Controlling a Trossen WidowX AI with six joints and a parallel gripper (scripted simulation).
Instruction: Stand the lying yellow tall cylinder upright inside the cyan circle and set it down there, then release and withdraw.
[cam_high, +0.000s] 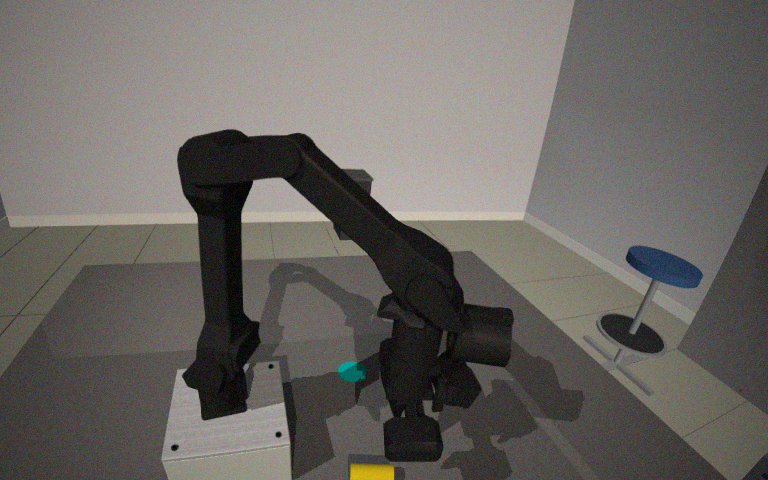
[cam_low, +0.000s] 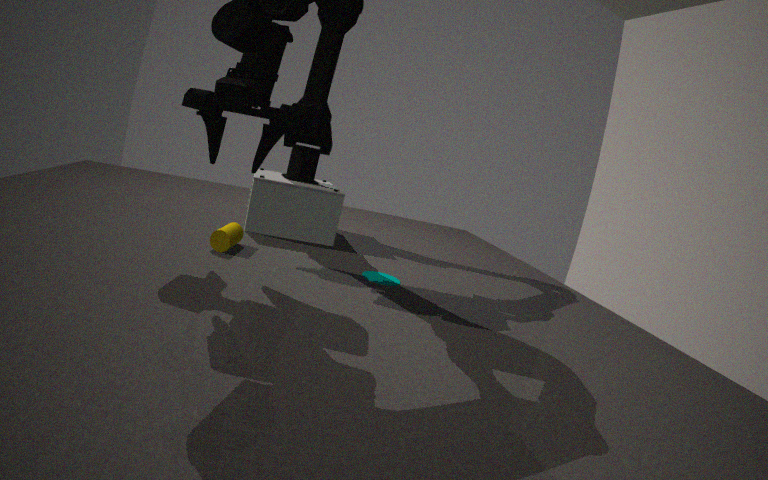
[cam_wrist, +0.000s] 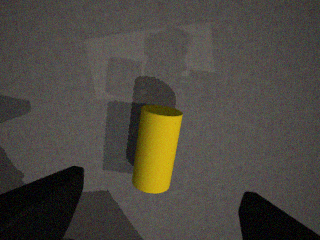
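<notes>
Right now my gripper tip is 11 cm above the yellow tall cylinder, 2 cm past it and 1 cm to the right of it. Also, from my gripper tip: cyan circle 25 cm to the left, 12 cm below, 4 cm ahead.
</notes>
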